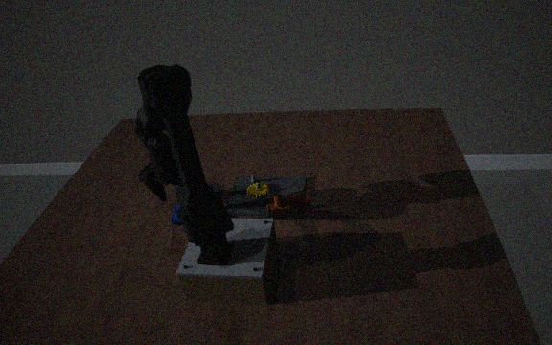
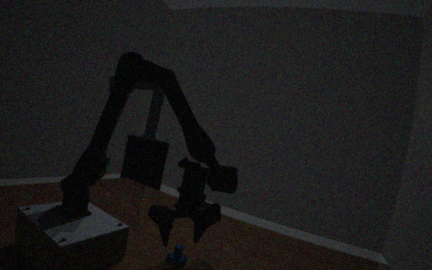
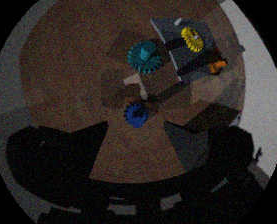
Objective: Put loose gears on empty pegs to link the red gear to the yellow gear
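The blue gear lies 30 mm below my gripper tip. Round my gripper tip: red gear 300 mm to the right, 100 mm ahead, 30 mm below; orange gear 260 mm to the right, 70 mm ahead, 20 mm below; teal gear 100 mm ahead, 60 mm to the right, 30 mm below.
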